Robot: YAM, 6 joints.
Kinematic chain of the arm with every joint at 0, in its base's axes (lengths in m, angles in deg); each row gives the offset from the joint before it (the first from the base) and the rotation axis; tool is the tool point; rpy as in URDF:
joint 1: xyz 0 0 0.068 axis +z
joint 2: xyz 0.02 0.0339 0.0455 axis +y
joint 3: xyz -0.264 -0.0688 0 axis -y
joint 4: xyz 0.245 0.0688 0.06 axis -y
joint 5: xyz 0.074 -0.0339 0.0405 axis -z
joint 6: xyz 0.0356 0 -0.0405 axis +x
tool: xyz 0 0 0 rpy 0 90 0
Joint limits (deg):
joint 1: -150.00..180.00
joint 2: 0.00..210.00
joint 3: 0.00..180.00
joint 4: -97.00..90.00
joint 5: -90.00..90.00
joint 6: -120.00..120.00
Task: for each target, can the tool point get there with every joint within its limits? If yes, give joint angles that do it. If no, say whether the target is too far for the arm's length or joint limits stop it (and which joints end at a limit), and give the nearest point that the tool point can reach.
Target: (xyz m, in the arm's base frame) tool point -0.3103 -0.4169 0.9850
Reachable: no: too far | nearest point -0.1978 -0.2658 0.6564 | short by 0.379 m
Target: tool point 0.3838 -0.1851 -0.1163
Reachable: yes | joints -23.13 174.97 121.18 -65.28 33.19 -6.79
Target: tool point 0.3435 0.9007 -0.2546
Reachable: no: too far | nearest point 0.2149 0.5635 -0.1139 | short by 0.387 m
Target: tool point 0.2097 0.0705 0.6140
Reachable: yes | joints 15.09 76.39 103.37 20.83 -22.24 -21.75
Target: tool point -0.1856 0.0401 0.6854
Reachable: yes | joints -7.84 56.24 145.18 4.89 -23.80 -33.30
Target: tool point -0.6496 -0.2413 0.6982
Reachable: no: too far | nearest point -0.4288 -0.2325 0.5257 | short by 0.280 m
